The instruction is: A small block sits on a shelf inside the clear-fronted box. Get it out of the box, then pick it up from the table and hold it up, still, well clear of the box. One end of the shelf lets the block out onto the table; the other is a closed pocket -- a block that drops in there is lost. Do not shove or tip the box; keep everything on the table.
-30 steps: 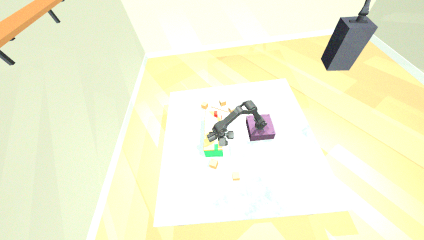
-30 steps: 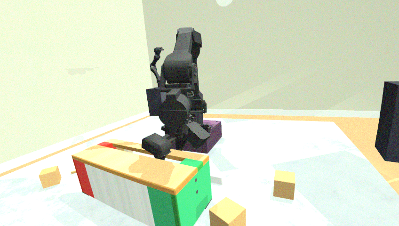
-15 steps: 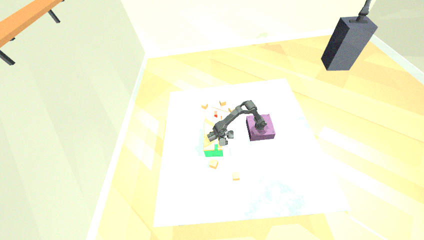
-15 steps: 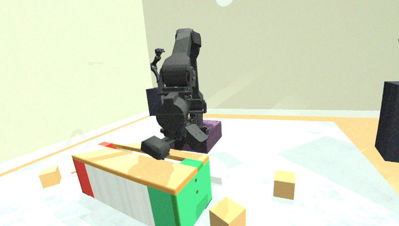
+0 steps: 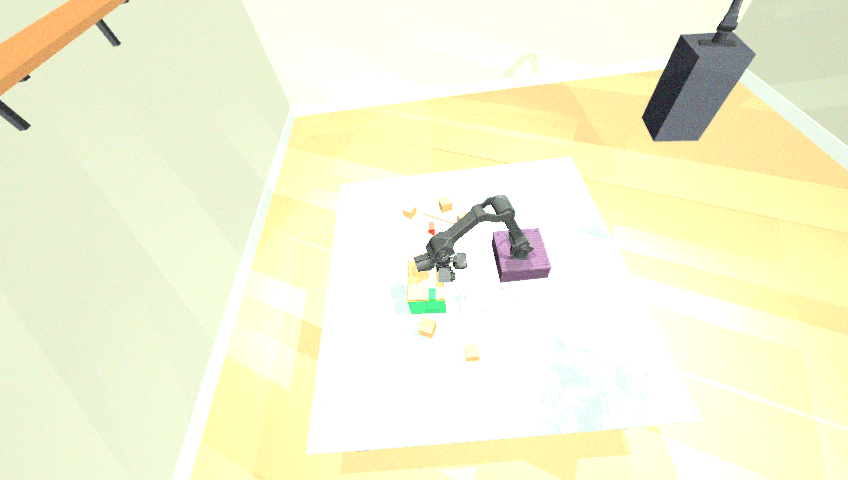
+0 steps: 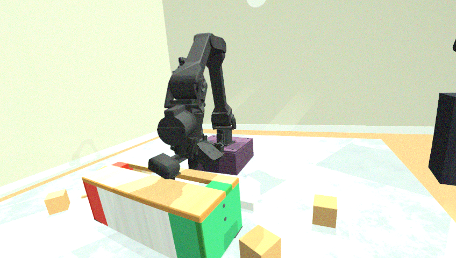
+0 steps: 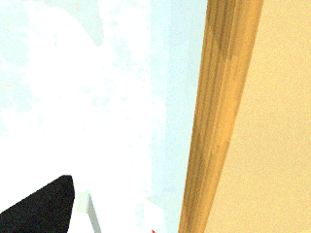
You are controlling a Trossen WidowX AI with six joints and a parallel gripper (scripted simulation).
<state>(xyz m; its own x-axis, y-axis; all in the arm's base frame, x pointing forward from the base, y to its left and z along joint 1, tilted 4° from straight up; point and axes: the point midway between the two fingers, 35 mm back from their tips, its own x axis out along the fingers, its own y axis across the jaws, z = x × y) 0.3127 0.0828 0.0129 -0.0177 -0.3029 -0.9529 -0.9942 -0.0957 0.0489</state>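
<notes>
Now: the blue block 50 mm ahead of my gripper tip and 20 mm to the right of it. Round my gripper tip: long box (30 mm ahead, 20 mm to the right, 20 mm below); then thin stick (330 mm to the right, 80 mm below, 40 mm ahead).
</notes>
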